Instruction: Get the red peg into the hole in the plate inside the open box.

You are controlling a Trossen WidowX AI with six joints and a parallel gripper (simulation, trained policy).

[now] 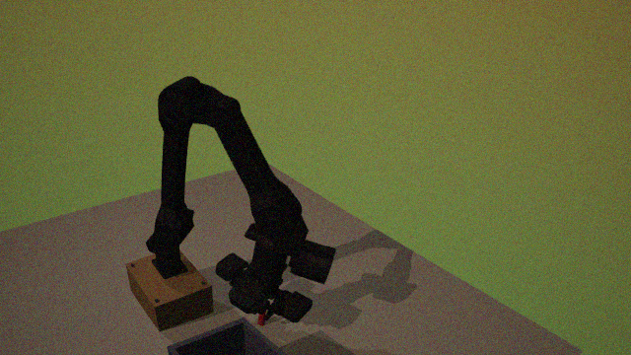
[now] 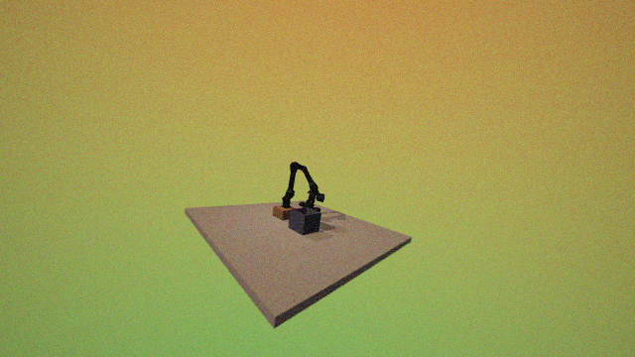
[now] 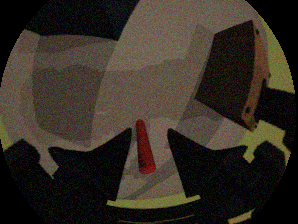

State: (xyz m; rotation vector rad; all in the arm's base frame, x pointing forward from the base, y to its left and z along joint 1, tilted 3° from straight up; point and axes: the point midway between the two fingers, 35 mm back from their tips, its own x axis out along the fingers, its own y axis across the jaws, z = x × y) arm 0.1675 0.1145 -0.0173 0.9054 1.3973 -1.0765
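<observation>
Now: gripper tip 10 mm to the right of the red peg, 10 mm below it and 10 mm short of it. Round my gripper tip: grey plate (180 mm to the right, 160 mm ahead, 10 mm above).
</observation>
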